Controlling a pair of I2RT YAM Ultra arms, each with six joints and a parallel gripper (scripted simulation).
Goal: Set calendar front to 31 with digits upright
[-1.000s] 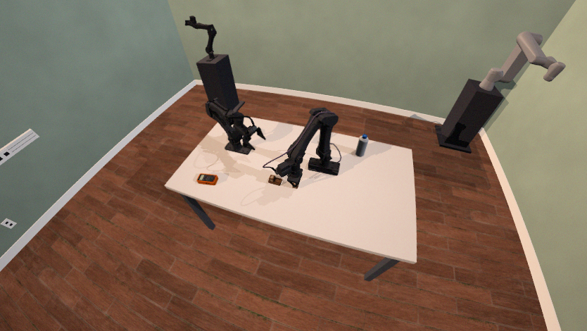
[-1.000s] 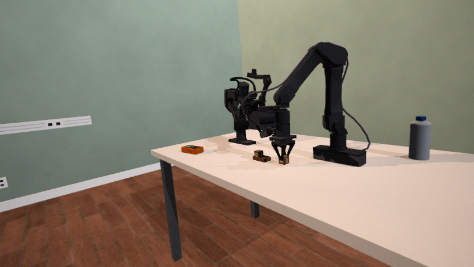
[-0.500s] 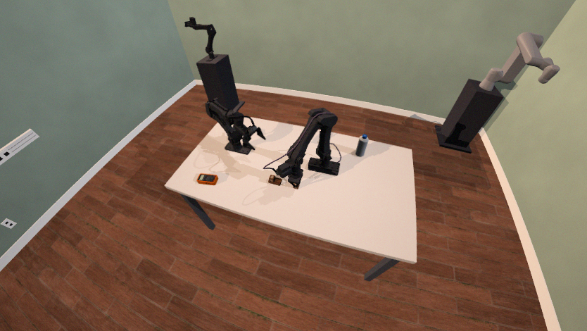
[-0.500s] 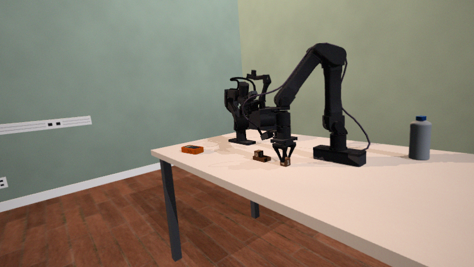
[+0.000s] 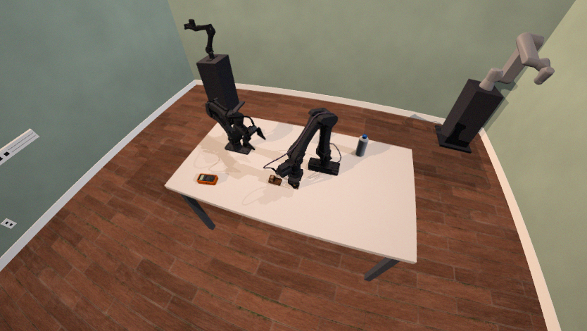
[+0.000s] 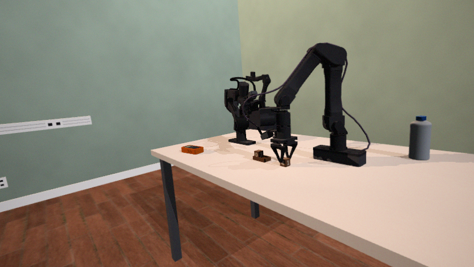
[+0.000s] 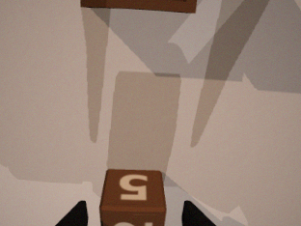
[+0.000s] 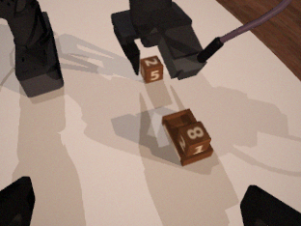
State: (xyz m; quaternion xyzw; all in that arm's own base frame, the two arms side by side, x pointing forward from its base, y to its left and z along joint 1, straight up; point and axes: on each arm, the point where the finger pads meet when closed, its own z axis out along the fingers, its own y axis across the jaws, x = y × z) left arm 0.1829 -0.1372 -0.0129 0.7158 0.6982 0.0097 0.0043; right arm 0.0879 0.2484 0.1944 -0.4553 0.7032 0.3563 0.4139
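The brown tray lies 14 cm to the right of my left hand and 2 cm below it.
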